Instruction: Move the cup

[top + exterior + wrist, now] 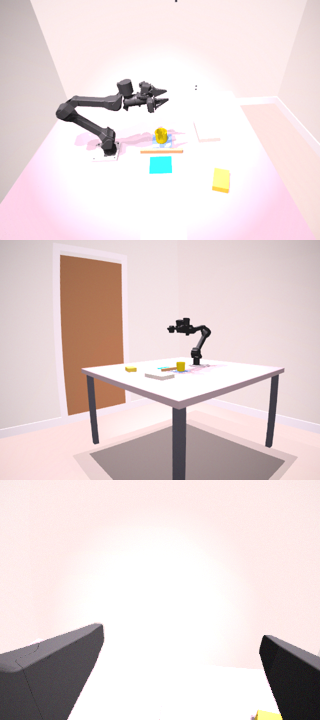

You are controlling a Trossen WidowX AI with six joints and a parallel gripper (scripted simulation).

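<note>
Now: gripper tip 31 cm above the yellow cup, 6 cm to the right of it and 5 cm past it. Also, from my gripper tip: blue outlined square (35 cm below, 6 cm to the left, 4 cm behind); cyan pad (35 cm below, 12 cm to the right, 7 cm behind); thin wooden strip (34 cm below, 5 cm behind, 3 cm to the right).
</note>
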